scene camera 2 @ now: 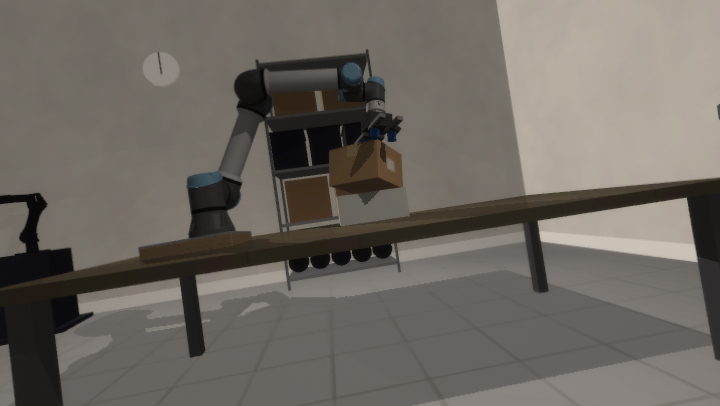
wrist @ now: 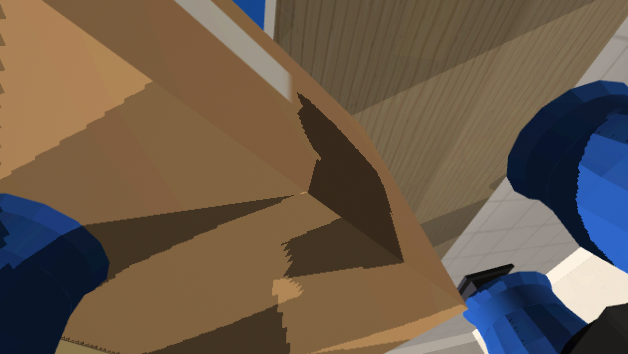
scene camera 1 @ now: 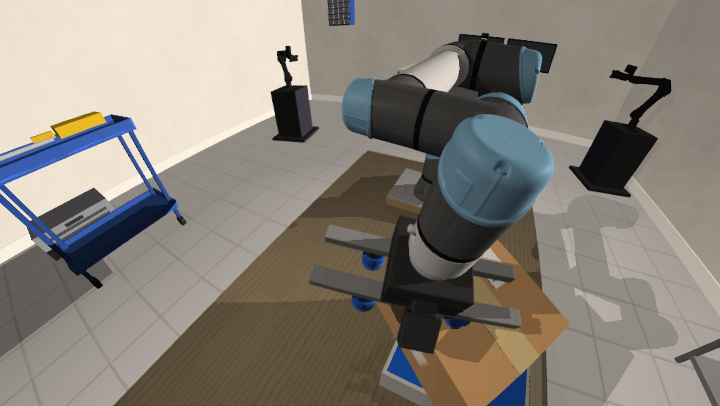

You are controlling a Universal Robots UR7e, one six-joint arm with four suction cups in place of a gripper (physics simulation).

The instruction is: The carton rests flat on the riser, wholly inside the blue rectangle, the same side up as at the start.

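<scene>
The brown carton [scene camera 1: 484,375] [scene camera 2: 352,168] [wrist: 200,100] hangs from my gripper [scene camera 1: 415,287] [scene camera 2: 378,134], over the riser and turned at an angle to it. Its tape strip is on top. In scene camera 2 it looks slightly tilted; whether its lowest corner touches the riser I cannot tell. My suction gripper is shut on the carton near one edge. Two blue cups [scene camera 1: 373,260] [wrist: 575,175] stick out past that edge. The light riser [scene camera 1: 403,387] [scene camera 2: 378,209] [wrist: 270,20] stands on the table. Parts of the blue rectangle [scene camera 1: 403,367] [wrist: 247,10] show beside the carton; the rest is hidden.
The wooden table [scene camera 1: 252,332] [scene camera 2: 463,211] [wrist: 425,65] bears the arm's base plate [scene camera 1: 403,194] [scene camera 2: 194,246]. A blue cart [scene camera 1: 100,132] stands at the left in scene camera 1. A shelf rack [scene camera 2: 322,120] stands behind the table. Two black pedestals [scene camera 1: 292,113] [scene camera 1: 617,156] stand farther back.
</scene>
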